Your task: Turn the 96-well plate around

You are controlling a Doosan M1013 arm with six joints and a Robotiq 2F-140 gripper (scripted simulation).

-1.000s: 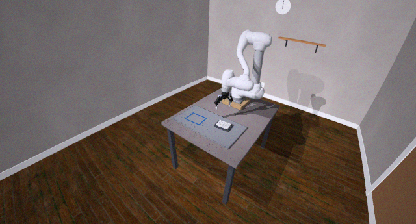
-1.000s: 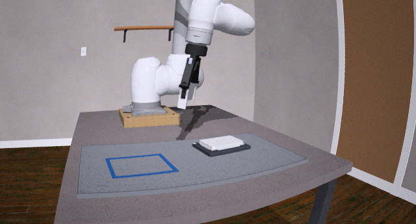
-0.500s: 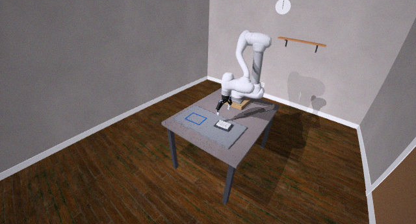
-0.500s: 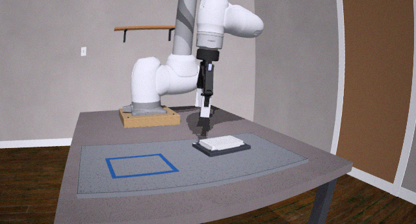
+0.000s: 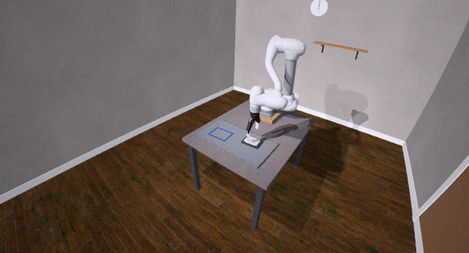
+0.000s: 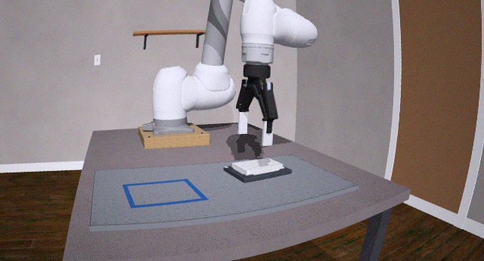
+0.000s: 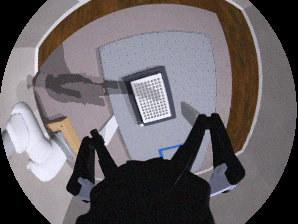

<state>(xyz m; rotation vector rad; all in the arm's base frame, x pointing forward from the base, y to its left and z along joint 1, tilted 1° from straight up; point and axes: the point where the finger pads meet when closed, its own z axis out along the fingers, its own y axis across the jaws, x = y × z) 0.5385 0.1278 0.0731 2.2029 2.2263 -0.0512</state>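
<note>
My hand is 90 mm above the white 96-well plate, 10 mm to the right of it and 10 mm short of it. Also, from my hand: dark plate nest N1: 100 mm below, 10 mm to the left, 10 mm ahead.
</note>
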